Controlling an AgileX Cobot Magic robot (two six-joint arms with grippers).
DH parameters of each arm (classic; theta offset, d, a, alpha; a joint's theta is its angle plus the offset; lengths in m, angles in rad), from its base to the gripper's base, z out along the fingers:
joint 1: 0 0.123 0 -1.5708
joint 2: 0.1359 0 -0.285 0
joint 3: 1.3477 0 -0.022 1.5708
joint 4: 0 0.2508 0 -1.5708
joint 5: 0 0 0.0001 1.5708
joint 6: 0 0.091 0 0
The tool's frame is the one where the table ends.
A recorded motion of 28 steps. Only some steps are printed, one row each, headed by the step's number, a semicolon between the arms.
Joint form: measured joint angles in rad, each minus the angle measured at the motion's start. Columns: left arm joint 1, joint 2, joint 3, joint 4, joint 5, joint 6; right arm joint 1, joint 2, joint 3, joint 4, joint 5, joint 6.
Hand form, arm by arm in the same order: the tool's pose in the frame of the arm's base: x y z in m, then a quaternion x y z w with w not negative. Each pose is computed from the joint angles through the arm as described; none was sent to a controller.
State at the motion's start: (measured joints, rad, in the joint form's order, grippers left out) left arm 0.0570 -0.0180 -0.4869 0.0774 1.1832 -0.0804; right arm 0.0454 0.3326 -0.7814 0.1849 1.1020 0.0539
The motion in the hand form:
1: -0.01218 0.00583 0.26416 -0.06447 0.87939 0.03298 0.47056; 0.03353 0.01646 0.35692 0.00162 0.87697 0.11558 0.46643
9: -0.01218 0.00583 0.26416 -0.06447 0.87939 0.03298 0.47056; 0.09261 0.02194 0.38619 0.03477 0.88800 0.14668 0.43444
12: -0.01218 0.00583 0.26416 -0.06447 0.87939 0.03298 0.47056; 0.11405 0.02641 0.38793 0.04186 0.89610 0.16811 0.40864
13: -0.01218 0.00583 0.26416 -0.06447 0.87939 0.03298 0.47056; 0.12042 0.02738 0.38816 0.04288 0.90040 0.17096 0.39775
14: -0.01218 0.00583 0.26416 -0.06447 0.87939 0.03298 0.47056; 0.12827 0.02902 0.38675 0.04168 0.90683 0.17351 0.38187
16: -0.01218 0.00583 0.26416 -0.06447 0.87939 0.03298 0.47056; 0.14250 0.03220 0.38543 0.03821 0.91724 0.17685 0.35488
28: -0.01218 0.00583 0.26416 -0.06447 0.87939 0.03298 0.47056; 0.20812 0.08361 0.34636 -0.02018 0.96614 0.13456 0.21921
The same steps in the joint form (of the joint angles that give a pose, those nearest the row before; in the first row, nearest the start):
1: 0.0000 0.0000 0.0000 0.0000 0.0000 0.0000; 0.0000 0.0453 -0.0254 0.0000 -0.0018 -0.0001
9: 0.0000 0.0000 0.0000 0.0000 0.0000 0.0000; -0.0002 0.3131 -0.1651 0.0440 -0.0703 0.0502
12: 0.0000 0.0000 0.0000 0.0000 0.0000 0.0000; -0.0001 0.4019 -0.1980 0.0909 -0.0753 0.0523
13: 0.0000 0.0000 0.0000 0.0000 0.0000 0.0000; 0.0001 0.4303 -0.2113 0.0983 -0.0673 0.0525
14: 0.0000 0.0000 0.0000 0.0000 0.0000 0.0000; 0.0056 0.4650 -0.2231 0.1040 -0.0569 0.0524
16: 0.0000 0.0000 0.0000 0.0000 0.0000 0.0000; 0.0171 0.5291 -0.2518 0.1110 -0.0361 0.0524
28: 0.0000 0.0000 0.0000 0.0000 0.0000 0.0000; 0.2892 0.8532 -0.3338 -0.0525 -0.0191 0.2070

